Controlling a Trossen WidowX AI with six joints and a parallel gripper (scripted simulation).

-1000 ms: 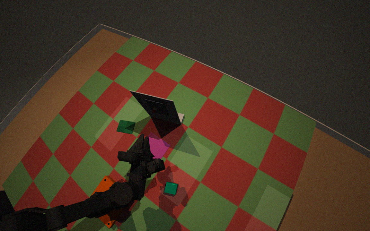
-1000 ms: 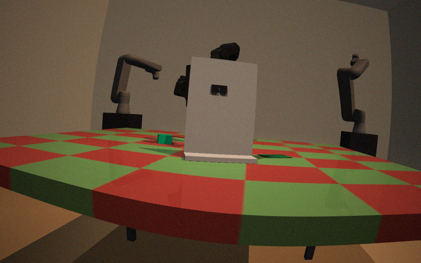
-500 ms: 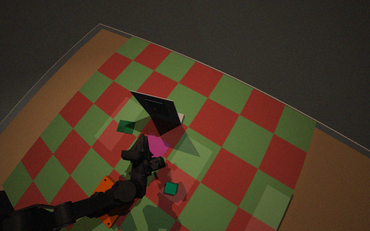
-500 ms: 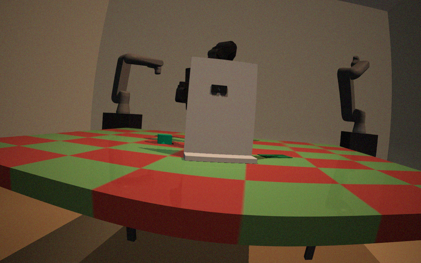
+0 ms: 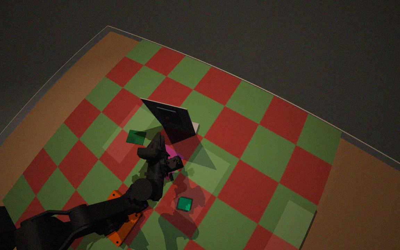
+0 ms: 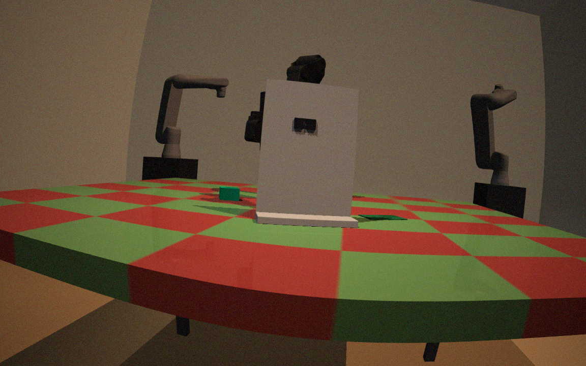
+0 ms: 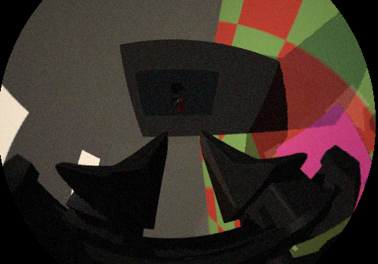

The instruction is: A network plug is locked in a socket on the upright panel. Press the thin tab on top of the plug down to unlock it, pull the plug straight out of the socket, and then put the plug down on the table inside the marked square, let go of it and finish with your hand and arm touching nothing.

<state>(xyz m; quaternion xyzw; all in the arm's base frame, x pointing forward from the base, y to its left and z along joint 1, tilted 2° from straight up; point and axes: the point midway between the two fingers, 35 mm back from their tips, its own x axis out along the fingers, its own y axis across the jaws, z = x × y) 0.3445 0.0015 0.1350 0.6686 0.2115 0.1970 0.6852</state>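
My gripper tip is now 160 mm above the magenta marked square, 70 mm past it and 20 mm to the left of it. Also, from my gripper tip: flat green patch: 170 mm to the left, 160 mm below, 70 mm behind; grey upright panel: 80 mm ahead, 50 mm below, 20 mm to the left; green cube: 200 mm to the right, 160 mm behind, 150 mm below.
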